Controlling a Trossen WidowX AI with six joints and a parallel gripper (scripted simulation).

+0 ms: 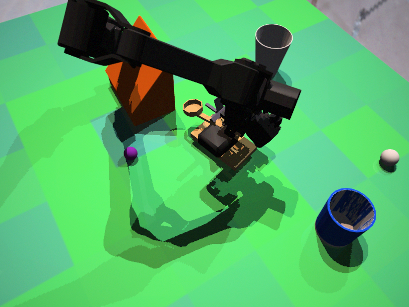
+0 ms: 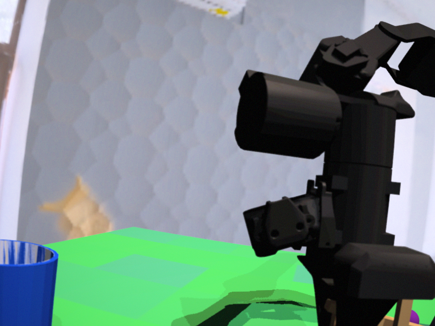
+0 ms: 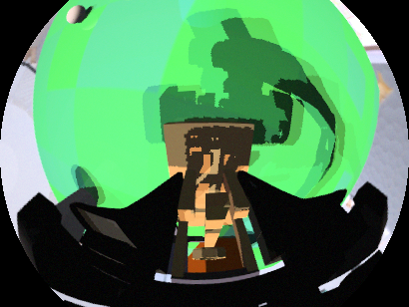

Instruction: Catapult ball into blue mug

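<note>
Now: gripper tip 12 cm past the purple ball, 20 cm to the left of it and 3 cm above it. From my gripper tip the other things lie so: wooden catapult: 6 cm behind, 2 cm above; then grey cup: 17 cm behind, 25 cm to the left, 2 cm below; then blue mug: 27 cm ahead, 7 cm to the left, 2 cm below.
</note>
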